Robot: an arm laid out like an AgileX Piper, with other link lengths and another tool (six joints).
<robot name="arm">
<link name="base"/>
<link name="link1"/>
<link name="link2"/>
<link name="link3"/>
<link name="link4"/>
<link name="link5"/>
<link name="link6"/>
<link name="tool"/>
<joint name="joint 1" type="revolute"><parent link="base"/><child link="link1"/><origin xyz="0.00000 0.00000 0.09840" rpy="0.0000 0.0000 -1.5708"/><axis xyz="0 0 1"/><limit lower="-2.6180" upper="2.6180"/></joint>
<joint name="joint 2" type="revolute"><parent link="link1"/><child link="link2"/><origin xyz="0.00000 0.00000 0.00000" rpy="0.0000 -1.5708 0.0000"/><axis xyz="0 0 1"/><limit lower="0.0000" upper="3.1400"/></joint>
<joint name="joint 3" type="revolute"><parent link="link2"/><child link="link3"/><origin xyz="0.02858 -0.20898 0.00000" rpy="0.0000 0.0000 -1.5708"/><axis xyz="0 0 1"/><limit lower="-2.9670" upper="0.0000"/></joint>
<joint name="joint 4" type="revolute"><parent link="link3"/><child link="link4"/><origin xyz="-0.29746 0.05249 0.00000" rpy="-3.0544 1.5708 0.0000"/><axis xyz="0 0 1"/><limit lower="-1.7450" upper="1.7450"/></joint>
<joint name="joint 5" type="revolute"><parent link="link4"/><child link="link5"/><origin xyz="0.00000 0.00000 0.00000" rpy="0.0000 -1.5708 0.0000"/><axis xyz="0 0 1"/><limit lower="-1.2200" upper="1.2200"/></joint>
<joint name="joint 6" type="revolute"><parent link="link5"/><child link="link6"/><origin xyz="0.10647 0.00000 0.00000" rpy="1.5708 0.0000 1.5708"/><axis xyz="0 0 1"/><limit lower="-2.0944" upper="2.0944"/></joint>
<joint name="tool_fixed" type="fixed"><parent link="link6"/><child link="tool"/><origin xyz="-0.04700 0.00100 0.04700" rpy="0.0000 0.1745 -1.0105"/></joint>
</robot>
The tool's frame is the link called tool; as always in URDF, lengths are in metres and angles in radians.
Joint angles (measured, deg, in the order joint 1, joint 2, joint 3, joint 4, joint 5, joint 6), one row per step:
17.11 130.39 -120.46 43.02 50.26 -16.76
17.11 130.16 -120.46 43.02 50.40 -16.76
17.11 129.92 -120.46 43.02 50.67 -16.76
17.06 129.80 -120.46 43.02 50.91 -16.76
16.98 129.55 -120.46 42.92 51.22 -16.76
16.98 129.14 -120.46 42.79 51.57 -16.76
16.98 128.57 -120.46 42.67 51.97 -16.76
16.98 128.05 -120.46 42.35 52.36 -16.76
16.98 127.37 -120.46 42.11 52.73 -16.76
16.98 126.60 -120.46 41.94 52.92 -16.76
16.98 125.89 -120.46 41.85 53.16 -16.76
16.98 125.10 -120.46 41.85 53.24 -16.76
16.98 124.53 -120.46 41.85 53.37 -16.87
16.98 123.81 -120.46 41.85 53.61 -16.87
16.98 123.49 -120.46 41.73 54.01 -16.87
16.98 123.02 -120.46 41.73 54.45 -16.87
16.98 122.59 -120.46 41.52 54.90 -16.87
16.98 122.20 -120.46 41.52 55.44 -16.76
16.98 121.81 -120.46 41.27 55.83 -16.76
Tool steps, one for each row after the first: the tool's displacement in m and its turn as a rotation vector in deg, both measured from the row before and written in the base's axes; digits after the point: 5 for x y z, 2 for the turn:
-0.00058 0.00005 0.00214 0.05 -0.12 0.10
-0.00087 0.00018 0.00203 0.03 -0.04 0.18
-0.00045 -0.00028 0.00085 0.00 0.06 0.11
-0.00063 -0.00064 0.00194 -0.07 -0.05 0.14
-0.00127 0.00004 0.00346 -0.06 -0.18 0.25
-0.00164 0.00002 0.00501 -0.02 -0.29 0.28
-0.00154 -0.00019 0.00424 -0.23 -0.31 0.28
-0.00181 -0.00023 0.00596 -0.10 -0.46 0.26
-0.00168 -0.00040 0.00722 0.02 -0.65 0.13
-0.00178 -0.00027 0.00661 0.07 -0.53 0.16
-0.00172 -0.00040 0.00777 0.21 -0.70 0.05
-0.00149 -0.00017 0.00551 0.09 -0.53 0.15
-0.00205 -0.00025 0.00675 0.15 -0.52 0.16
-0.00148 0.00003 0.00233 -0.12 -0.06 0.26
-0.00197 0.00007 0.00390 0.03 -0.14 0.29
-0.00184 -0.00013 0.00319 -0.19 -0.15 0.29
-0.00198 0.00013 0.00286 0.02 0.08 0.29
-0.00164 -0.00022 0.00281 -0.23 -0.17 0.24

